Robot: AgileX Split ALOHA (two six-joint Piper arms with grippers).
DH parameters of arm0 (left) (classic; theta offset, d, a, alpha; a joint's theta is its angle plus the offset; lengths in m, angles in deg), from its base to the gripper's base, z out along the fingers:
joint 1: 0 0.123 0 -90
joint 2: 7.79 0 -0.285 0
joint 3: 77.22 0 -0.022 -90
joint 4: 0 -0.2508 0 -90
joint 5: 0 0 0.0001 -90
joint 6: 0 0.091 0 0
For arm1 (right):
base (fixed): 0 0 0 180
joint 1: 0 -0.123 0 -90
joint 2: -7.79 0 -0.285 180
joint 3: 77.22 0 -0.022 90
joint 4: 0 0.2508 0 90
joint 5: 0 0 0.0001 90
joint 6: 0 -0.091 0 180
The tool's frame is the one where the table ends.
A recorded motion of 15 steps. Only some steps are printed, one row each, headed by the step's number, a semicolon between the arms.
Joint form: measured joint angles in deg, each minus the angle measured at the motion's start. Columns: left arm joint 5, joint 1, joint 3, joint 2, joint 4, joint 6; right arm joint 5, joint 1, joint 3, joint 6, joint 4, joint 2.
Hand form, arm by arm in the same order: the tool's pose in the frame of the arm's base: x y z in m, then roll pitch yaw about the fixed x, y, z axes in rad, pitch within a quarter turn. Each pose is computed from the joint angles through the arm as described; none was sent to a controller.
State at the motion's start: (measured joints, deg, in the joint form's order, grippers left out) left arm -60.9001 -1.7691 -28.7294 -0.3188 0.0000 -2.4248; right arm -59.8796 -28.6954 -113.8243 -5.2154 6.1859 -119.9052
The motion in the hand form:
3: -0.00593 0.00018 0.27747 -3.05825 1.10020 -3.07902; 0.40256 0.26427 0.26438 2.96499 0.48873 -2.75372
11: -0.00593 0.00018 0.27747 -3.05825 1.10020 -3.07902; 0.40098 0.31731 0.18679 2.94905 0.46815 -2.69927
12: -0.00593 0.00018 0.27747 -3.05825 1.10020 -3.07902; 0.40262 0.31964 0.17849 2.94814 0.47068 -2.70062
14: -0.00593 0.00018 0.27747 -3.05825 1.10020 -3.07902; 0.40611 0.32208 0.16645 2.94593 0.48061 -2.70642
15: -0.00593 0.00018 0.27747 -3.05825 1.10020 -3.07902; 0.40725 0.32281 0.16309 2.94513 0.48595 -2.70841
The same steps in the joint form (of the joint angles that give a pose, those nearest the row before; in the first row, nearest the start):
3: 0.00 0.00 0.00 0.00 0.00 0.00; 2.96 -3.59 0.00 -0.24 0.13 -2.95
11: 0.00 0.00 0.00 0.00 0.00 0.00; 11.78 -8.69 0.00 -0.67 1.12 -12.67
12: 0.00 0.00 0.00 0.00 0.00 0.00; 12.97 -8.80 0.00 -0.67 1.18 -13.69
14: 0.00 0.00 0.00 0.00 0.00 0.00; 15.07 -8.80 0.00 -0.67 1.24 -15.21
15: 0.00 0.00 0.00 0.00 0.00 0.00; 15.82 -8.80 0.00 -0.67 1.24 -15.64

